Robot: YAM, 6 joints.
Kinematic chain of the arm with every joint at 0, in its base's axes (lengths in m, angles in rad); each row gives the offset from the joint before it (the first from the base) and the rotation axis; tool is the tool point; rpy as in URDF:
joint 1: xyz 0 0 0.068 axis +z
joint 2: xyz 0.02 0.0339 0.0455 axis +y
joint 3: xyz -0.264 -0.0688 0 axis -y
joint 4: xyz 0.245 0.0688 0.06 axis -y
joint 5: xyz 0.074 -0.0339 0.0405 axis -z
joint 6: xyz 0.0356 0 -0.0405 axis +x
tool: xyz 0 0 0 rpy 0 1.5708 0
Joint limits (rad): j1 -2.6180..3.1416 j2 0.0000..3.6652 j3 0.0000..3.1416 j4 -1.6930..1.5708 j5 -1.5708..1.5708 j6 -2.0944..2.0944
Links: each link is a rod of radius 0.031 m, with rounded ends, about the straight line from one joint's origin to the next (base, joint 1, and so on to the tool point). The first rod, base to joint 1, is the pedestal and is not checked.
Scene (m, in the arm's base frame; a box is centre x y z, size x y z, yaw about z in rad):
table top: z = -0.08
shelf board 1: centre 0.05 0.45 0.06 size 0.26 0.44 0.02 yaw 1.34
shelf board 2: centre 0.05 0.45 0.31 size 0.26 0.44 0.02 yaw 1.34
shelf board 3: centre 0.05 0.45 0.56 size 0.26 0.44 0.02 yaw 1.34
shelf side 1: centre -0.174 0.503 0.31 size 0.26 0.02 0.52 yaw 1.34
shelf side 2: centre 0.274 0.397 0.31 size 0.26 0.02 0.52 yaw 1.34
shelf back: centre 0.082 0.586 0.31 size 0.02 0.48 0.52 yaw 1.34
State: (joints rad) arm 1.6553 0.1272 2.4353 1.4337 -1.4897 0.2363
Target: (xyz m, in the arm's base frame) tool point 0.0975 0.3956 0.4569
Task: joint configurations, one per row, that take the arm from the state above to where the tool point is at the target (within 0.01 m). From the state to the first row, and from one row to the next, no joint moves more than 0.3 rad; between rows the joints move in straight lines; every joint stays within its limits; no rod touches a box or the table.
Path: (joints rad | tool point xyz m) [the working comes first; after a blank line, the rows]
Joints at the target: 1.2427 1.9253 1.8030 1.1086 -1.4205 0.2363
Straight joint move there: touches shelf board 3.

1: 1.5503 0.3308 2.1566 1.4051 -1.5059 0.2363 | -0.0442 -0.4247 0.4144
2: 1.4454 0.5345 1.8779 1.3765 -1.5221 0.2363 | -0.0702 -0.2729 0.5312
3: 1.3404 0.7381 1.5991 1.3479 -1.5384 0.2363 | -0.0588 -0.0950 0.5764
4: 1.2354 0.9418 1.3204 1.3193 -1.5546 0.2363 | -0.0136 0.0690 0.5473
5: 1.1305 1.1454 1.0417 1.2908 -1.5708 0.2363 | 0.0482 0.1858 0.4569
6: 1.1679 1.4054 1.2955 1.2301 -1.5207 0.2363 | 0.0691 0.2528 0.4749
7: 1.2053 1.6654 1.5492 1.1694 -1.4706 0.2363 | 0.0862 0.3242 0.4749
8: 1.2427 1.9253 1.8030 1.1086 -1.4205 0.2363 | 0.0975 0.3956 0.4569

